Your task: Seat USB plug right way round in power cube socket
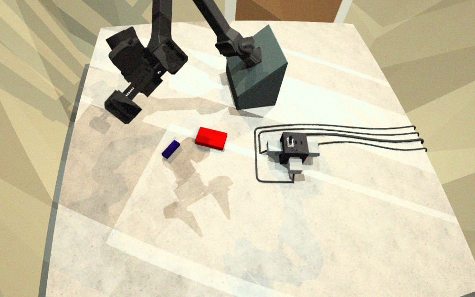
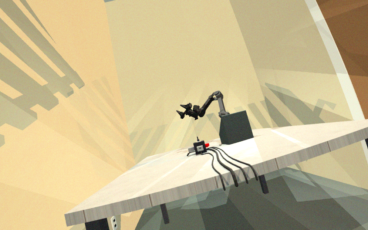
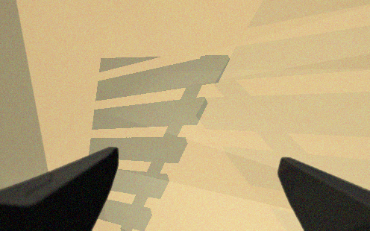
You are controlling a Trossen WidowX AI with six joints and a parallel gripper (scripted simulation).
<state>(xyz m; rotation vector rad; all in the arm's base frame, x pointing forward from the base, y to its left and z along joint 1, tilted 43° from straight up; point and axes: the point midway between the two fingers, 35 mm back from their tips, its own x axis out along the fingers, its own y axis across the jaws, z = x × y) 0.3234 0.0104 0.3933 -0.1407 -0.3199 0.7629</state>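
Now: the USB plug 90 mm behind my gripper tip, 340 mm to the left of it and 320 mm below it. Round my gripper tip: red block: 150 mm behind, 100 mm to the left, 400 mm below; blue block: 110 mm behind, 30 mm to the right, 400 mm below.
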